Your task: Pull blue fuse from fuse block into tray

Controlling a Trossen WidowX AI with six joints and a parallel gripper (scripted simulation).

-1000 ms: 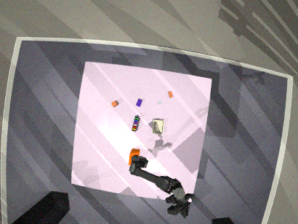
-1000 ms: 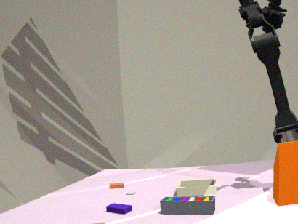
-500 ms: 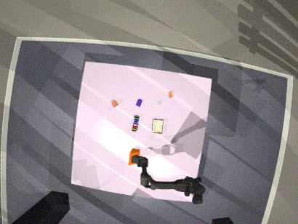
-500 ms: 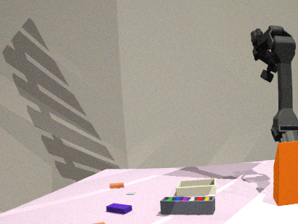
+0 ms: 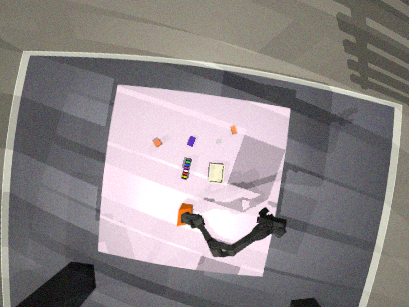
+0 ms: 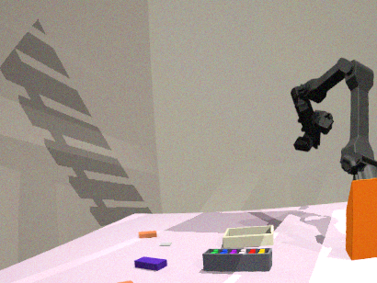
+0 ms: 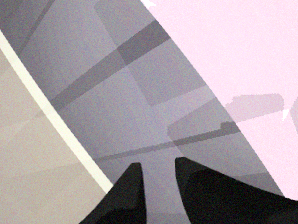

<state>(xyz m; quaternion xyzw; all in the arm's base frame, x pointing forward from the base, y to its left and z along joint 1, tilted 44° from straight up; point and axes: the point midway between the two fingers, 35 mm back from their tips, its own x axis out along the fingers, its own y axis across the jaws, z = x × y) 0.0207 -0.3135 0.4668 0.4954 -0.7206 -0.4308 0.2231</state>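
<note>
Now: gripper tip 360 mm short of the green fuse, 560 mm to the right of it and 210 mm above it. Round my gripper tip: cream tray (280 mm ahead, 360 mm to the left, 230 mm below); orange block (590 mm ahead, 240 mm to the left, 220 mm below); grey tile (510 mm ahead, 340 mm to the left, 230 mm below).
</note>
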